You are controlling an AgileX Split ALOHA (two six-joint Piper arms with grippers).
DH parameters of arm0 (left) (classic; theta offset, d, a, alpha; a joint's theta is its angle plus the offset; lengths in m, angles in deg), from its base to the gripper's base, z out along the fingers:
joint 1: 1.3 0.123 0 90
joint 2: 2.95 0 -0.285 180
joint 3: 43.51 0 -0.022 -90
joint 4: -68.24 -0.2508 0 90
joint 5: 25.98 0 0.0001 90
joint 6: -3.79 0.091 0 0
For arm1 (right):
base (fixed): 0 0 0 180
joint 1: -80.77 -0.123 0 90
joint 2: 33.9 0 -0.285 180
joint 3: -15.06 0 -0.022 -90
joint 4: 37.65 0.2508 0 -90
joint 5: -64.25 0 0.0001 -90
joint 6: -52.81 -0.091 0 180
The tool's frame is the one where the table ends.
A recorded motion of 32 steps. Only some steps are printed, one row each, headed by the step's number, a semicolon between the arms.
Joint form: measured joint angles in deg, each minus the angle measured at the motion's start. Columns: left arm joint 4, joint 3, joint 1, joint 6, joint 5, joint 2; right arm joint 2, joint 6, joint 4, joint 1, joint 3, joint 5.
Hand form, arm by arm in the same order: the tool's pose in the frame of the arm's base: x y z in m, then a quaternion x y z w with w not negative. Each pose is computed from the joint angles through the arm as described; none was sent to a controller.
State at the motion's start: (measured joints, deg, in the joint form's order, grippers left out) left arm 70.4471 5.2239 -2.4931 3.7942 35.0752 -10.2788; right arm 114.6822 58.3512 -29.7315 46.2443 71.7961 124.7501
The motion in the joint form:
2: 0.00 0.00 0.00 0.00 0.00 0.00; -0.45 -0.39 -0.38 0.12 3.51 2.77
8: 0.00 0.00 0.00 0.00 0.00 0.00; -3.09 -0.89 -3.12 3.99 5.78 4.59
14: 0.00 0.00 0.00 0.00 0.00 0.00; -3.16 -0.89 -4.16 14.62 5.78 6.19
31: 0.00 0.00 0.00 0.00 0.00 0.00; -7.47 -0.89 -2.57 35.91 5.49 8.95
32: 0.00 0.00 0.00 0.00 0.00 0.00; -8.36 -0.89 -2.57 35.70 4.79 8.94
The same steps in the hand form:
2: -0.0060 -0.0029 0.2761 0.00975 0.85296 -0.02465 0.52130; 0.4359 0.3115 0.2256 -0.31383 0.91413 0.12490 0.22425
8: -0.0060 -0.0029 0.2761 0.00975 0.85296 -0.02465 0.52130; 0.4522 0.2748 0.2600 -0.28414 0.91761 0.10186 0.25860
14: -0.0060 -0.0029 0.2761 0.00975 0.85296 -0.02465 0.52130; 0.4934 0.1845 0.2592 -0.20059 0.94341 0.06696 0.25545
31: -0.0060 -0.0029 0.2761 0.00975 0.85296 -0.02465 0.52130; 0.5113 -0.0044 0.2947 -0.02356 0.96074 0.03209 0.27459
32: -0.0060 -0.0029 0.2761 0.00975 0.85296 -0.02465 0.52130; 0.5086 -0.0025 0.2991 -0.02538 0.96021 0.03251 0.27620

